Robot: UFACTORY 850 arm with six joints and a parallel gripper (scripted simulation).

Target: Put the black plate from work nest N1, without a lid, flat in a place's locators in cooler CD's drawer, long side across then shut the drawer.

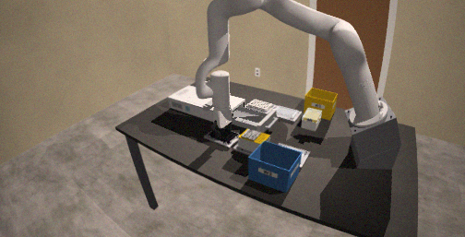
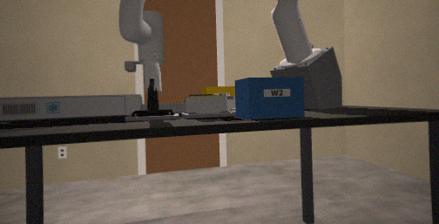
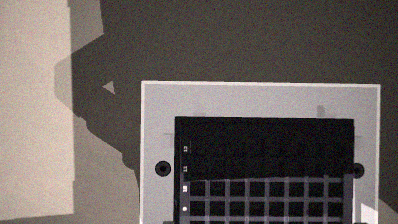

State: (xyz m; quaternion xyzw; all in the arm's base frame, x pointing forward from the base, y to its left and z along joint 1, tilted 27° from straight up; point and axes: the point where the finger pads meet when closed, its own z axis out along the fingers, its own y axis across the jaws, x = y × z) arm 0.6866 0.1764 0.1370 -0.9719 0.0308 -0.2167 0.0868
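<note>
My gripper is now 1 cm above the black plate. Also, from my hand: drawer (19 cm to the right, 3 cm behind, 1 cm above); yellow-framed rack (19 cm behind, 2 cm above, 1 cm to the right); work nest N1 (3 cm below).
</note>
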